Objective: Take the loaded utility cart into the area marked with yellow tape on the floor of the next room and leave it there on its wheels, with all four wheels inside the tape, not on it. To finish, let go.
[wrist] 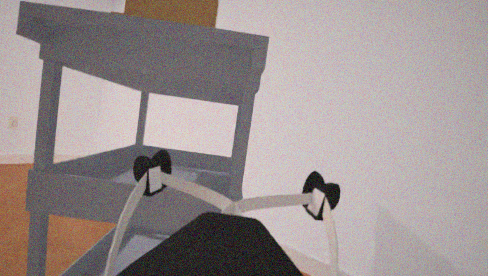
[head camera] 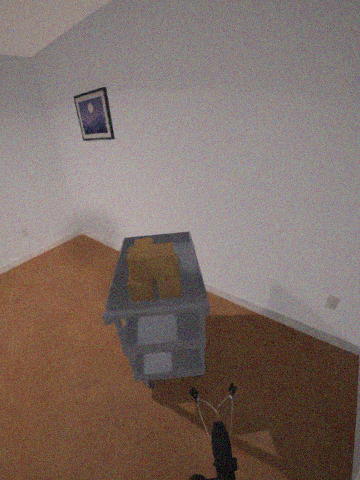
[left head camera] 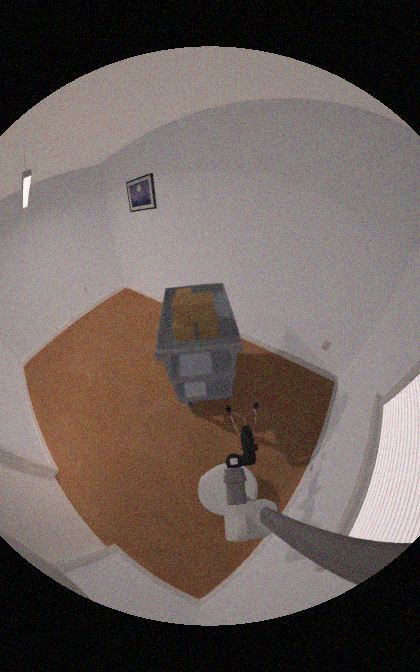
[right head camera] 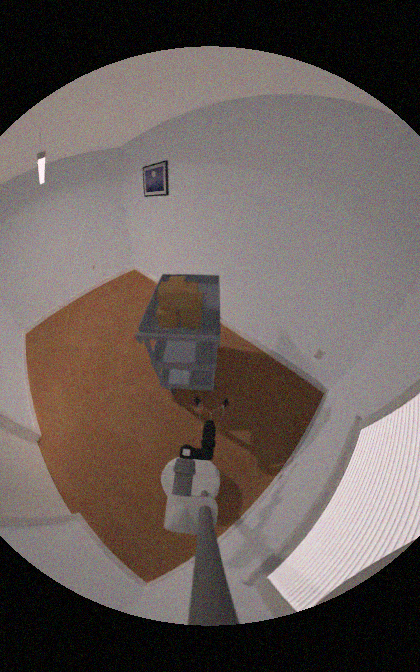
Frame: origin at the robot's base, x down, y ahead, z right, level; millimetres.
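Seen in the pictures: gripper, fingertip midpoint: [wrist: 237, 176] [head camera: 212, 384].
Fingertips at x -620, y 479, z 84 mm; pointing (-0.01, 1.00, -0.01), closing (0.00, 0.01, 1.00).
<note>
Offsets run from my fingertips to a thing's top centre. "spot": to the spot under its first point. Level surfaces: height alone.
The grey utility cart @(spot: dx -208, dy +213, dz -197 mm) [head camera: 159, 312] [left head camera: 200, 348] [right head camera: 178, 334] [wrist: 145, 52] stands upright ahead, one short end facing me. Brown boxes @(dx -381, dy +428, dz -231 mm) [head camera: 154, 270] [left head camera: 195, 315] [right head camera: 180, 305] [wrist: 172, 12] lie in its top tray. White sheets or items show on its lower shelves. Its wheels are mostly hidden. My gripper [head camera: 213, 391] [left head camera: 242, 407] [right head camera: 211, 402] [wrist: 237, 176] is open with nothing between the fingers. It is on the near side of the cart, a little right of its near end, apart from it. The yellow tape does not show in these views.
A white wall [head camera: 260, 200] runs behind and right of the cart, with a baseboard and an outlet @(dx +192, dy +553, dz +956 mm) [head camera: 332, 302]. A framed picture [head camera: 94, 115] [left head camera: 141, 193] [right head camera: 155, 179] hangs near the far corner. A window with blinds [left head camera: 395, 475] [right head camera: 345, 510] is at the right. Orange-brown floor @(dx +649 mm) [head camera: 60, 350] extends left.
</note>
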